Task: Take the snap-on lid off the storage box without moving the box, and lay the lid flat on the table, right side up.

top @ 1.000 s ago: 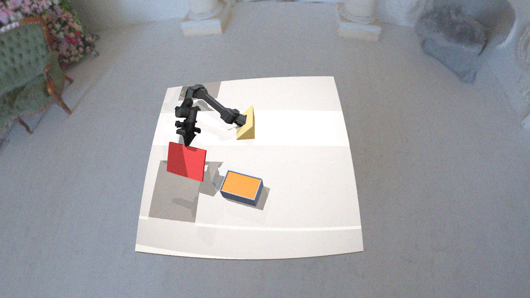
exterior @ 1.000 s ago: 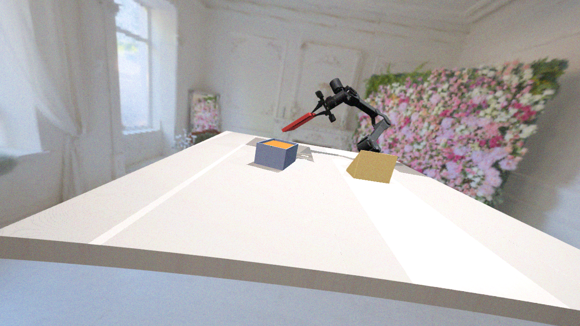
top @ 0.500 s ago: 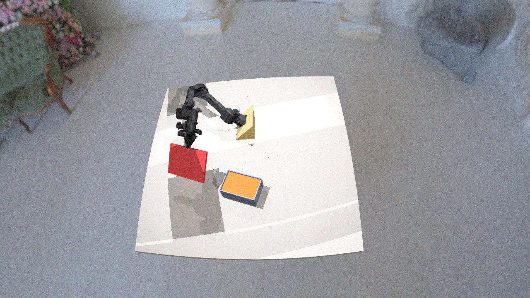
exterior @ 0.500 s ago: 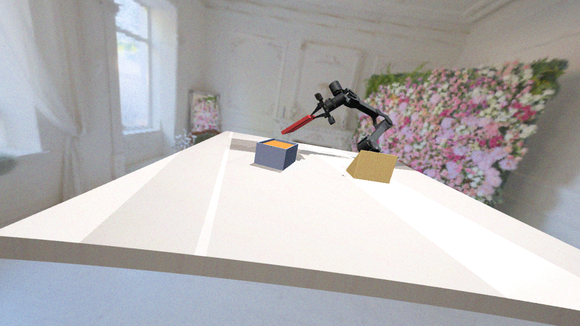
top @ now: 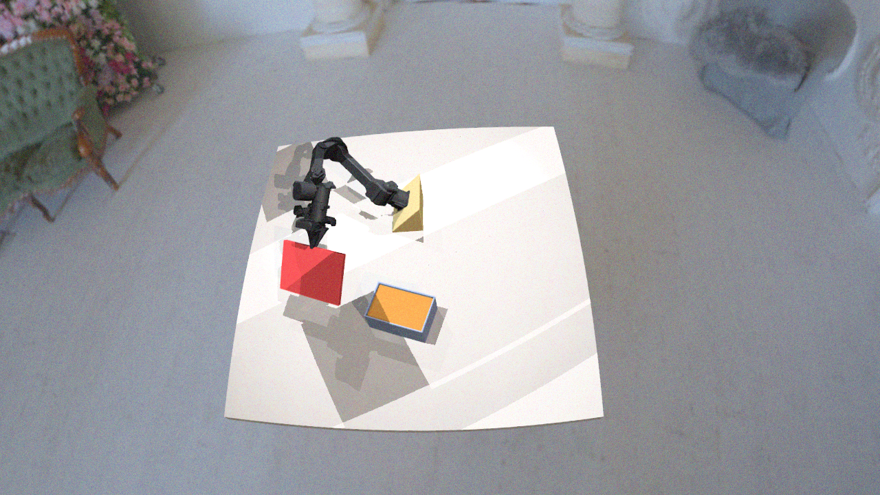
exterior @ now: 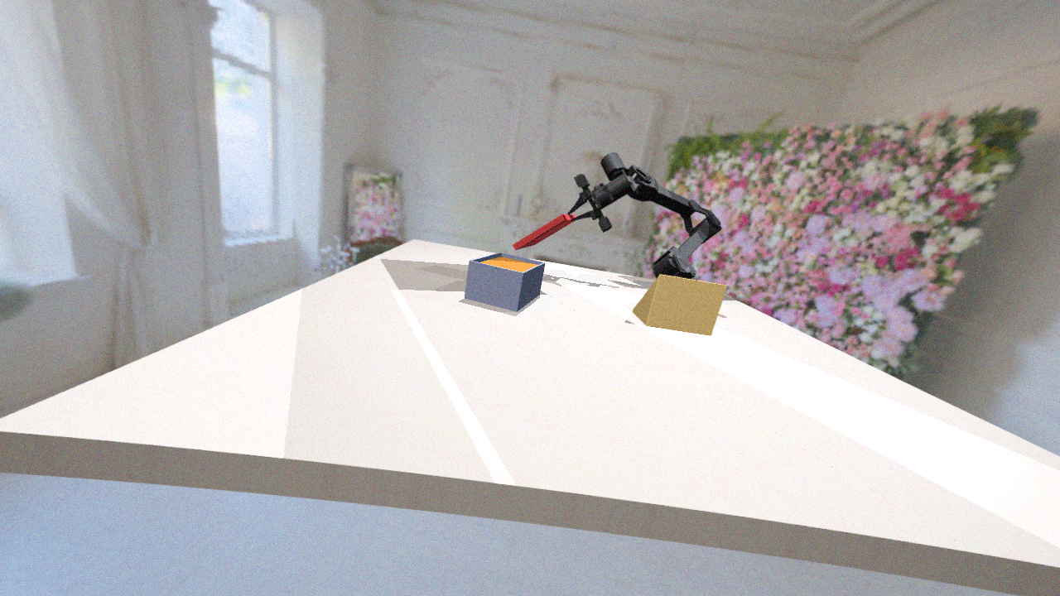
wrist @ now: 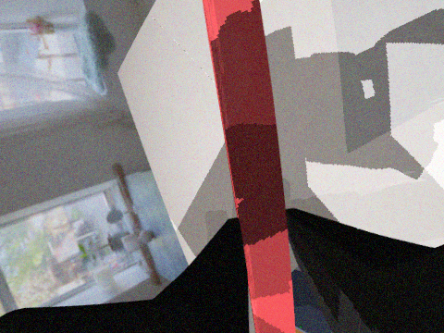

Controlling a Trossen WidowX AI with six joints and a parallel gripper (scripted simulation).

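The red lid lies 6 cm ahead of my gripper tip, 5 cm below it and 1 cm to the right of it. Round my gripper tip: blue-grey storage box 30 cm to the left, 16 cm below, 13 cm ahead.
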